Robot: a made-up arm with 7 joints.
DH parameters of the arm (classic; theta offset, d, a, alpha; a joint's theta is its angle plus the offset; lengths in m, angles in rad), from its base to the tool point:
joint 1: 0 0.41 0 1.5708
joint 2: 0 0.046 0 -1.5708
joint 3: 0 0.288 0.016 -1.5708
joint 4: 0 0.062 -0.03 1.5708
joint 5: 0 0.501 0 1.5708
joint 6: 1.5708 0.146 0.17 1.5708
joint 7: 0 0.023 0 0
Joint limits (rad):
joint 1: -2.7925..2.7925
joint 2: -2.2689..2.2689
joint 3: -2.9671..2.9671
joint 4: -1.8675..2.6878
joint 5: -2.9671..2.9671
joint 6: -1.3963..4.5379
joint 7: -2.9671..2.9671
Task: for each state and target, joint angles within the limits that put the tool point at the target. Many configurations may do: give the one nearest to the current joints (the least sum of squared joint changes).
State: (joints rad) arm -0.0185 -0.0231 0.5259 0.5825 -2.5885 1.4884 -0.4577
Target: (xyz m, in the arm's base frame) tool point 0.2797 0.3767 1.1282
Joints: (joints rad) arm 0.0591 -0.1742 0.5143 0.5832 -2.5631 1.2440 -0.4577
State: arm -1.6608 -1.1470 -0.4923 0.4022 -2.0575 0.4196 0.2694
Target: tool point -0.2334 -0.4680 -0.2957
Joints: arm -1.7998 -1.7151 -0.4794 1.1983 -2.2683 0.6603 0.2694
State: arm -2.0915 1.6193 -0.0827 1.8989 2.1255 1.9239 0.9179
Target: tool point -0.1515 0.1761 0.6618
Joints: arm -2.2637 1.9135 -0.5069 2.0748 1.8682 2.2125 0.9179
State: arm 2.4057 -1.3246 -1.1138 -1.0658 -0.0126 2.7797 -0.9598
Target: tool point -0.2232 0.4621 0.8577
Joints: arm 1.9276 -1.2370 -0.7930 -0.3410 0.2590 2.2682 -0.9598
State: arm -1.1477 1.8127 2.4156 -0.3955 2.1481 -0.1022 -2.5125
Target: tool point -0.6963 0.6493 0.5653
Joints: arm -1.1368 1.5422 2.5121 -0.5756 2.1564 -0.1020 -2.5125
